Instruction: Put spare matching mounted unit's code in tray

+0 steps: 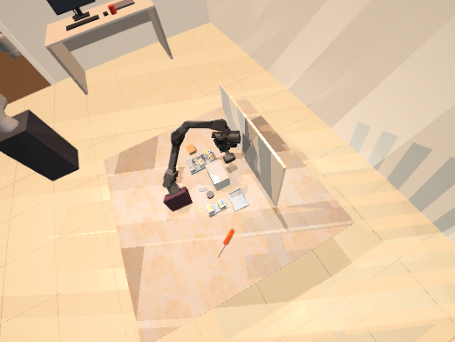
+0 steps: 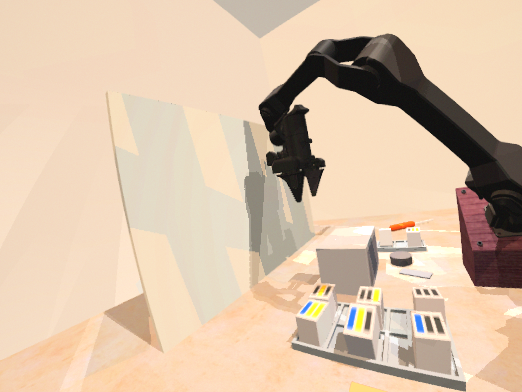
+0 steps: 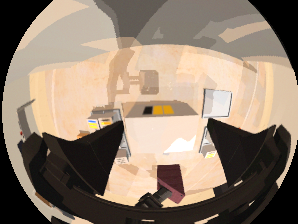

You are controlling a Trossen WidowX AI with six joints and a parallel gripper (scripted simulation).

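Now: the spare block 22 cm behind my gripper tip, 18 cm to the right of it and 16 cm below it. Round my gripper tip: black puck (19 cm behind, 8 cm to the right, 19 cm below); then mounted unit (8 cm behind, 1 cm to the left, 15 cm below); then reflective panel (15 cm ahead, 3 cm above).
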